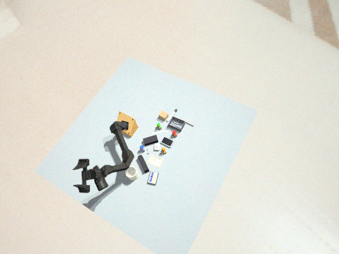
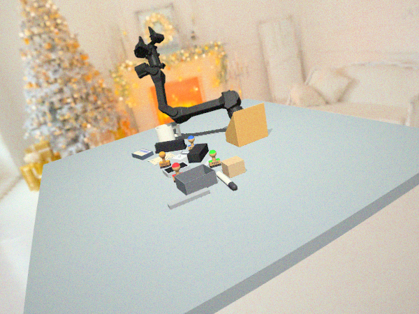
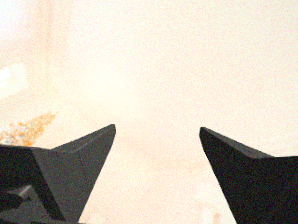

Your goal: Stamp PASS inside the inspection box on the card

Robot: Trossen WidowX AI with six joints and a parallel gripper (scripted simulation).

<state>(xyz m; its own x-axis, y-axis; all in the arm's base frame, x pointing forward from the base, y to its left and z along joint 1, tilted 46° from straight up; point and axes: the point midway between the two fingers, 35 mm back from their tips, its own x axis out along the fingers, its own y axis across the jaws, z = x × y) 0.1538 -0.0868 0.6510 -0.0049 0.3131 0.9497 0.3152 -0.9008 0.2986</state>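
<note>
The green-knobbed stamp is 14 cm ahead of my gripper tip, 65 cm to the left of it and 51 cm below it. From my gripper tip the other things lie so: black bar: 16 cm ahead, 33 cm to the left, 51 cm below; then blue-knobbed stamp: 10 cm ahead, 43 cm to the left, 51 cm below; then white mug: 11 cm ahead, 23 cm to the left, 49 cm below.
</note>
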